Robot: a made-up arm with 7 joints. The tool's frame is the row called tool.
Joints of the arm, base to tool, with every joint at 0 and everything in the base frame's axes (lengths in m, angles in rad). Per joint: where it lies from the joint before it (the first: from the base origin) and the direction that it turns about. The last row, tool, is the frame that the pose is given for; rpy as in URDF.
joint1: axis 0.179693 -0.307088 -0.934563 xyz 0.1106 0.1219 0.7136
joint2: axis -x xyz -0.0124 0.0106 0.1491
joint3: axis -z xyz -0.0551 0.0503 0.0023
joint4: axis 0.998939 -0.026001 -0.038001 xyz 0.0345 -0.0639 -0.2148
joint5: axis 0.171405 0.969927 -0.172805 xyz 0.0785 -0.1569 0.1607
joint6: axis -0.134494 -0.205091 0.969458 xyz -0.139 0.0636 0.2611
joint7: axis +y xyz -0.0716 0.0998 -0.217
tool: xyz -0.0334 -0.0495 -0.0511 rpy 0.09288 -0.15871 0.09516
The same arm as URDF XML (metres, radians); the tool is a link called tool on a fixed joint. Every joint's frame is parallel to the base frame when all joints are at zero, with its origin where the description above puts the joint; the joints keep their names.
<robot name="arm">
  <joint name="joint1" type="continuous">
    <parent link="base"/>
    <child link="link1"/>
    <origin xyz="0.1106 0.1219 0.7136" rpy="0 0 0"/>
    <axis xyz="0.179693 -0.307088 -0.934563"/>
  </joint>
  <joint name="joint2" type="continuous">
    <parent link="link1"/>
    <child link="link2"/>
    <origin xyz="-0.0124 0.0106 0.1491" rpy="0 0 0"/>
    <axis xyz="-1 0 0"/>
  </joint>
  <joint name="joint3" type="continuous">
    <parent link="link2"/>
    <child link="link3"/>
    <origin xyz="-0.0551 0.0503 0.0023" rpy="0 0 0"/>
    <axis xyz="0 0 -1"/>
  </joint>
  <joint name="joint4" type="continuous">
    <parent link="link3"/>
    <child link="link4"/>
    <origin xyz="0.0345 -0.0639 -0.2148" rpy="0 0 0"/>
    <axis xyz="0.998939 -0.026001 -0.038001"/>
  </joint>
  <joint name="joint5" type="continuous">
    <parent link="link4"/>
    <child link="link5"/>
    <origin xyz="0.0785 -0.1569 0.1607" rpy="0 0 0"/>
    <axis xyz="0.171405 0.969927 -0.172805"/>
  </joint>
  <joint name="joint6" type="continuous">
    <parent link="link5"/>
    <child link="link6"/>
    <origin xyz="-0.139 0.0636 0.2611" rpy="0 0 0"/>
    <axis xyz="-0.134494 -0.205091 0.969458"/>
  </joint>
  <joint name="joint7" type="continuous">
    <parent link="link6"/>
    <child link="link7"/>
    <origin xyz="-0.0716 0.0998 -0.217" rpy="0 0 0"/>
    <axis xyz="0 1 0"/>
  </joint>
  <joint name="tool_fixed" type="fixed">
    <parent link="link7"/>
    <child link="tool"/>
    <origin xyz="-0.0334 -0.0495 -0.0511" rpy="0.0929 -0.1587 0.0952"/>
  </joint>
  <link name="base"/>
  <link name="link1"/>
  <link name="link2"/>
  <link name="link3"/>
  <link name="link4"/>
  <link name="link5"/>
  <link name="link6"/>
  <link name="link7"/>
  <link name="tool"/>
</robot>

